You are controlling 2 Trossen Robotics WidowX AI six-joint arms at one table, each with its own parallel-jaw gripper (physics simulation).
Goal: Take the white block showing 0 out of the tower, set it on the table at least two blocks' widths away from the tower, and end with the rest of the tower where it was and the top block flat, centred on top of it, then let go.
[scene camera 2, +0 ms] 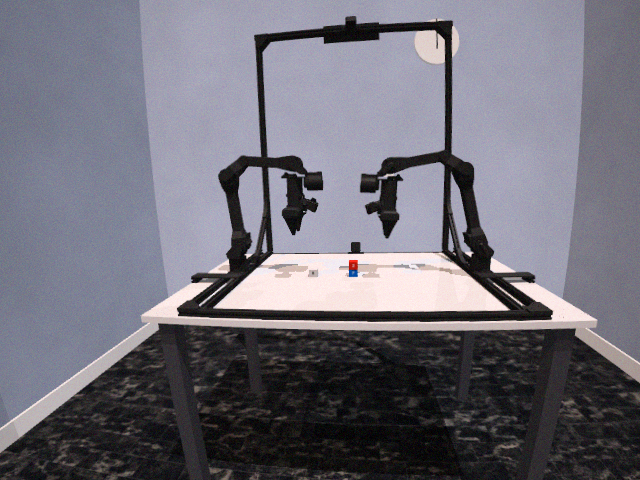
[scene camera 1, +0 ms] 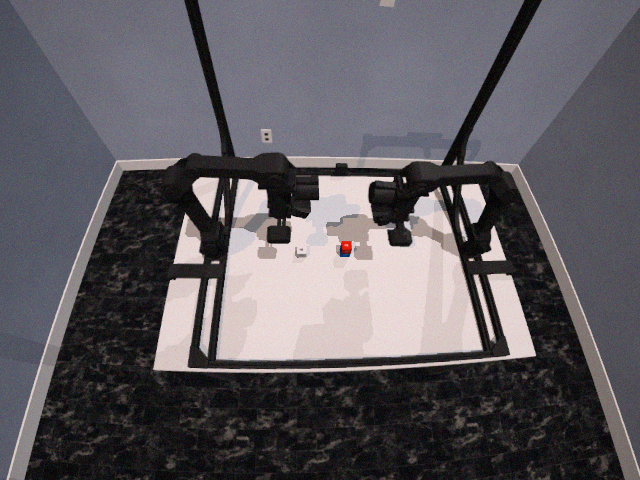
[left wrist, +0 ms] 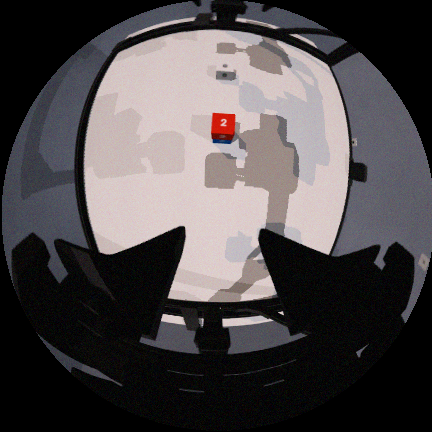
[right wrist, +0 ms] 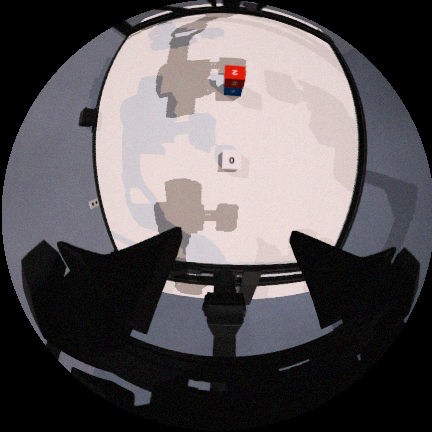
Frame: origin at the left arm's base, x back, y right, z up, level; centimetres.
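Seen in the pictures: left gripper, fingertip midpoint: (scene camera 2: 386, 236) (scene camera 1: 388, 231) (left wrist: 222, 232); right gripper, fingertip midpoint: (scene camera 2: 296, 233) (scene camera 1: 281, 228) (right wrist: 237, 234); left arm's base, origin of the base link: (scene camera 2: 480, 270) (scene camera 1: 470, 250) (left wrist: 212, 312); right arm's base, origin of the base link: (scene camera 2: 238, 271) (scene camera 1: 215, 251) (right wrist: 224, 278).
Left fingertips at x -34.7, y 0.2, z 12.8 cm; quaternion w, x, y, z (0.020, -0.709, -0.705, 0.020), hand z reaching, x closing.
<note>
Offsets run from my left fingertips to a thing's top centre. "pt": to the spot under its first point.
The white block @[dz -11.9, dx -27.1, dy +0.1 cm] (scene camera 1: 300, 251) (scene camera 2: 313, 272) (left wrist: 225, 73) (right wrist: 231, 160) showing 0 lies flat on the table, more than two block widths to the left of the tower in both scene views. The red block @[dz -9.0, dx -12.0, dy +0.1 cm] (scene camera 1: 346, 246) (scene camera 2: 353, 265) (left wrist: 223, 125) (right wrist: 234, 73) showing 2 sits flat on the blue block @[dz -11.9, dx -12.1, dy +0.2 cm] (scene camera 1: 344, 253) (scene camera 2: 353, 273) (left wrist: 221, 141) (right wrist: 232, 91), looking about centred. My left gripper (scene camera 1: 400, 243) (scene camera 2: 387, 236) (left wrist: 222, 232) is open and empty, high above the table, right of the tower. My right gripper (scene camera 1: 279, 240) (scene camera 2: 294, 233) (right wrist: 237, 234) is open and empty, high, left of the white block.
The white table (scene camera 1: 413, 310) (scene camera 2: 330, 323) carries a black frame, whose front bar @[pt dz -12.9, dx -15.6, dy -36.9 cm] (scene camera 1: 341, 362) (scene camera 2: 361, 314) runs along the near edge. Its uprights stand beside both arms. A small black box @[pt dz -10.0, dx -11.3, dy +35.7 cm] (scene camera 1: 341, 168) (scene camera 2: 355, 246) is at the middle of the back edge. Arm shadows fall around the blocks.
</note>
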